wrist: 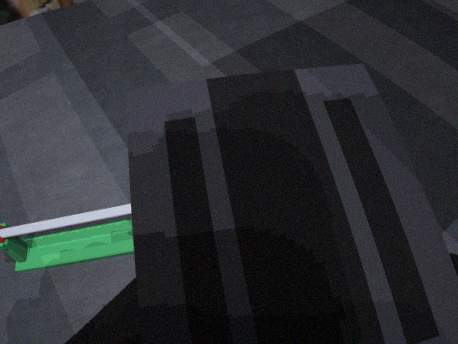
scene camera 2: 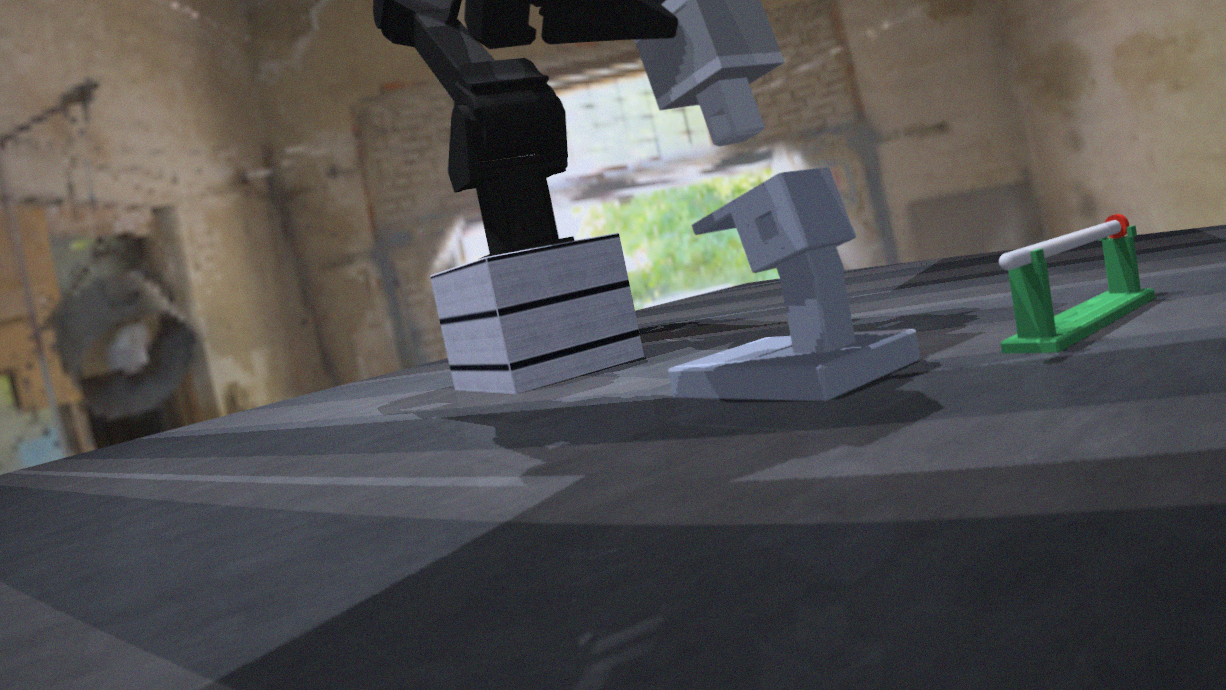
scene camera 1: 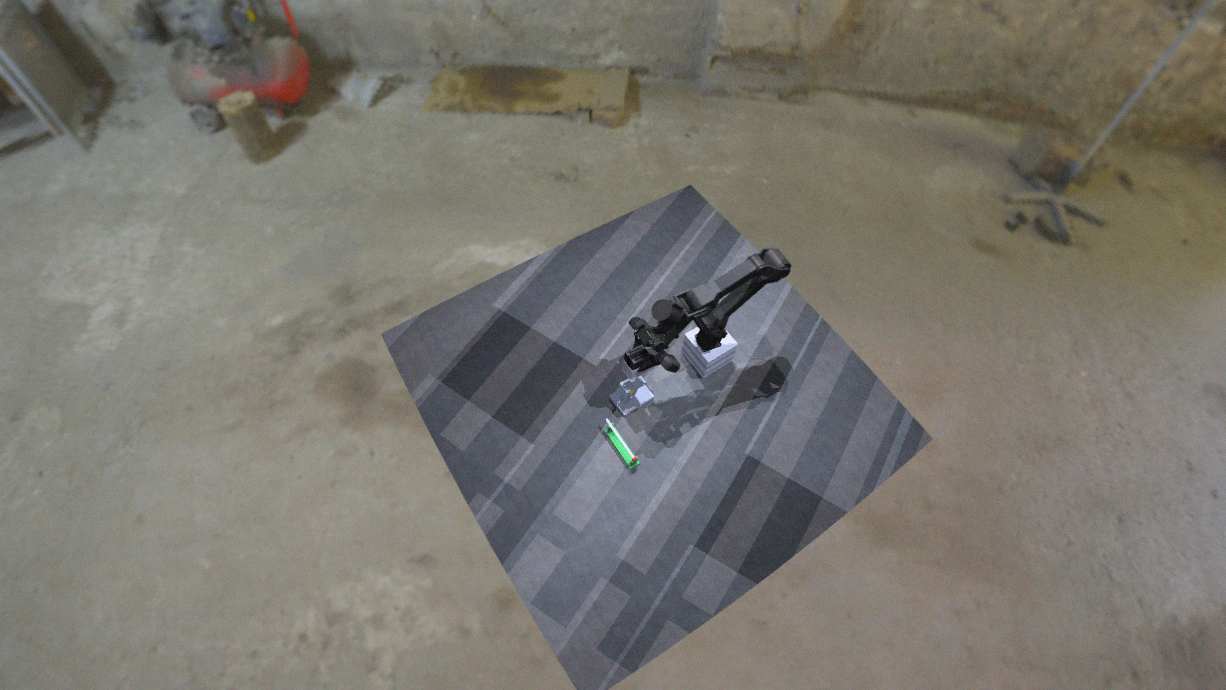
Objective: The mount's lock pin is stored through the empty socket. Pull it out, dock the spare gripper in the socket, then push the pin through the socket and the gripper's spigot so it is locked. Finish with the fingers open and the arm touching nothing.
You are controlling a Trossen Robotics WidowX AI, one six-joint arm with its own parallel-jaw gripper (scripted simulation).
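Present in the scene: a mount, a pin cradle and a lock pin. A spare gripper is held by my gripper, which is also visible in the wrist view.
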